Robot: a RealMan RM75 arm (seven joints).
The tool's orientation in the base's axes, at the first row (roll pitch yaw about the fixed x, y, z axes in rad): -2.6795, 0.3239, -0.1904
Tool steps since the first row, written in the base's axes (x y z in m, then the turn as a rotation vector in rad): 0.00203, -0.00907, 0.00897, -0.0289, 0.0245, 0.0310; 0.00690, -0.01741, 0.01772, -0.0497, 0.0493, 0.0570; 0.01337, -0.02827, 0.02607, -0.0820, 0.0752, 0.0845; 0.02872, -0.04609, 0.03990, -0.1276, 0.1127, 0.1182; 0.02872, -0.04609, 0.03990, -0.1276, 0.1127, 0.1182; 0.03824, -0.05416, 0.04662, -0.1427, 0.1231, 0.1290; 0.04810, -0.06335, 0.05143, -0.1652, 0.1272, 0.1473; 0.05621, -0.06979, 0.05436, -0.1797, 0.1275, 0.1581; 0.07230, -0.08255, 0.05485, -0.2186, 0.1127, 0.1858; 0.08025, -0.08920, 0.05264, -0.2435, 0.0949, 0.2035
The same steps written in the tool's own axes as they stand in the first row. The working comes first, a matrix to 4 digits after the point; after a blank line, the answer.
The tool's axes in the first row as the columns of a matrix, in the base's axes (used below as rounded here):
0.9309, -0.3087, -0.1954
-0.1794, -0.8521, 0.4917
-0.3183, -0.4226, -0.8486

0.00066, 0.00331, -0.01247, -0.0412, -0.0251, -0.0086; 0.00391, 0.00522, -0.02495, -0.0733, -0.0508, -0.0144; 0.00922, 0.00894, -0.03864, -0.1167, -0.0745, -0.0187; 0.02230, 0.01355, -0.06213, -0.1766, -0.1066, -0.0200; 0.02230, 0.01355, -0.06213, -0.1766, -0.1066, -0.0200; 0.03047, 0.01464, -0.07366, -0.1960, -0.1154, -0.0211; 0.03977, 0.01740, -0.08419, -0.2235, -0.1196, -0.0302; 0.04754, 0.01914, -0.09143, -0.2405, -0.1200, -0.0364; 0.06465, 0.02484, -0.10126, -0.2829, -0.1071, -0.0595; 0.07395, 0.02899, -0.10421, -0.3085, -0.0917, -0.0784
